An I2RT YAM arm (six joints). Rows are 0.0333 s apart.
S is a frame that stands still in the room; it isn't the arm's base.
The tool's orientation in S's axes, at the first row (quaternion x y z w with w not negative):
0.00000, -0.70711, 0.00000, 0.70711
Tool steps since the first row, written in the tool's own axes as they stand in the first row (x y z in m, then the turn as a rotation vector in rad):
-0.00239, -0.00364, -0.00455, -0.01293, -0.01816, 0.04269
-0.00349, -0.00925, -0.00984, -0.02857, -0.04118, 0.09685
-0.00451, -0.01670, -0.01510, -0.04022, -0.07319, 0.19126
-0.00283, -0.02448, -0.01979, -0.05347, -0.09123, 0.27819
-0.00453, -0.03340, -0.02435, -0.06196, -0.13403, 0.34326
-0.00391, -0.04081, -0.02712, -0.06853, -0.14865, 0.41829
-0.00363, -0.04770, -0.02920, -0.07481, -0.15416, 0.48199
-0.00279, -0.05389, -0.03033, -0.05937, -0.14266, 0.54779
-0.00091, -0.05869, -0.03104, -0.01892, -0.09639, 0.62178
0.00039, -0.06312, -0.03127, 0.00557, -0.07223, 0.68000
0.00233, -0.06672, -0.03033, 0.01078, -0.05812, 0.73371
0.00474, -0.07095, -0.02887, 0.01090, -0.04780, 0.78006
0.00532, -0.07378, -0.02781, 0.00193, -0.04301, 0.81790
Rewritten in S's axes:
0.00455, -0.00364, -0.00239, -0.04269, -0.01816, -0.01293
0.00984, -0.00925, -0.00349, -0.09685, -0.04118, -0.02857
0.01510, -0.01670, -0.00451, -0.19126, -0.07319, -0.04022
0.01979, -0.02448, -0.00283, -0.27819, -0.09123, -0.05347
0.02435, -0.03340, -0.00453, -0.34326, -0.13403, -0.06196
0.02712, -0.04081, -0.00391, -0.41829, -0.14865, -0.06853
0.02920, -0.04770, -0.00363, -0.48199, -0.15416, -0.07481
0.03033, -0.05389, -0.00279, -0.54779, -0.14266, -0.05937
0.03104, -0.05869, -0.00091, -0.62178, -0.09639, -0.01892
0.03127, -0.06312, 0.00039, -0.68000, -0.07223, 0.00557
0.03033, -0.06672, 0.00233, -0.73371, -0.05812, 0.01078
0.02887, -0.07095, 0.00474, -0.78006, -0.04780, 0.01090
0.02781, -0.07378, 0.00532, -0.81790, -0.04301, 0.00193

